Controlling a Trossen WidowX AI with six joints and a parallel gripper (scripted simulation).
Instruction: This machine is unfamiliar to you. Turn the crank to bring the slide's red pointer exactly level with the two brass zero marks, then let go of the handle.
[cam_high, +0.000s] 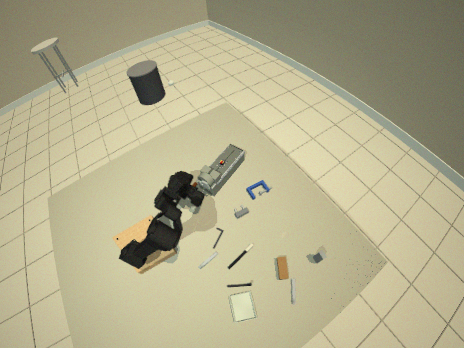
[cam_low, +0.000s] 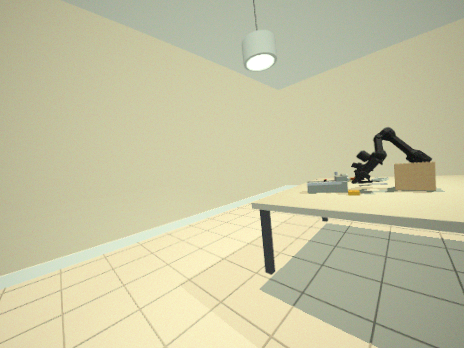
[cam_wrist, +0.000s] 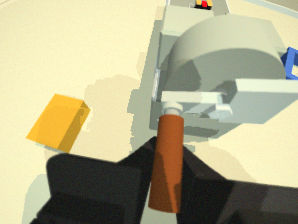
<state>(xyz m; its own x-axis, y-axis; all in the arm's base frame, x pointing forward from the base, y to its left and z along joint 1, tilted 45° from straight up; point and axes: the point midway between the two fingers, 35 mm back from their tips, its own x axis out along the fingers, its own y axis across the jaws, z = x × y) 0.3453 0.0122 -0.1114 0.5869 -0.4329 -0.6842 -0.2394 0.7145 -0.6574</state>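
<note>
My gripper tip is now 160 mm short of the red pointer, 10 mm to the right of it and 30 mm below it. From my gripper tip the other things lie so: grey clamp (90 mm ahead, 210 mm to the right, 50 mm below); brown crank handle (20 mm behind, 30 mm above); orange block (10 mm behind, 120 mm to the left, 40 mm below).
</note>
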